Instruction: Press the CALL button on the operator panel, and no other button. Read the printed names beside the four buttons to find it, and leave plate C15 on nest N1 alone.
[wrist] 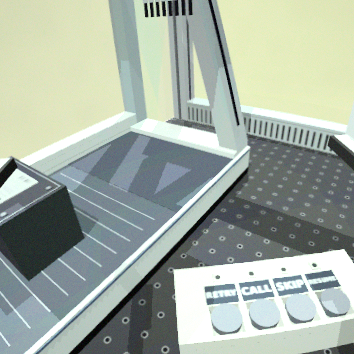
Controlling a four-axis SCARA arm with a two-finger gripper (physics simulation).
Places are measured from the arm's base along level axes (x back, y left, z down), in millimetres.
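Pixels of known places: gripper, fingertip midpoint: (170, 131).
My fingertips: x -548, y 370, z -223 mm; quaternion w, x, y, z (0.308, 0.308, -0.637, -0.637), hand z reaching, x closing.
Ahead of a thing's pixels: the offset from my fingertips to its top centre. "spot": to the spot under its first point. Level surfaces: height alone.
The white operator panel {spot: dx -5, dy -3, dz +158 mm} (192, 320) is at the lower right, with four round grey buttons in a row and a dark name strip behind each. From left they are the RETRY button {spot: dx -18, dy -26, dz +155 mm} (226, 320), CALL button {spot: dx -38, dy -49, dz +155 mm} (265, 314), SKIP button {spot: dx -57, dy -71, dz +155 mm} (301, 308) and a fourth button {spot: dx -75, dy -94, dz +155 mm} (335, 303), whose small name looks like RESUME. My gripper (170, 131) is open and empty; its dark fingertips show at the left and right edges. The panel lies lower in the view than the fingertips. Plate C15 and nest N1 cannot be made out by name.
A black block {spot: dx +22, dy +145, dz +128 mm} (42, 237) with a pale top label stands at the left on a grey, white-lined deck (165, 200) with a raised pale rim. A pale upright frame (131, 65) rises behind. A slotted rail {spot: dx -456, dy +62, dz +196 mm} (285, 134) runs along the back of the perforated dark table {dz +210 mm} (280, 175).
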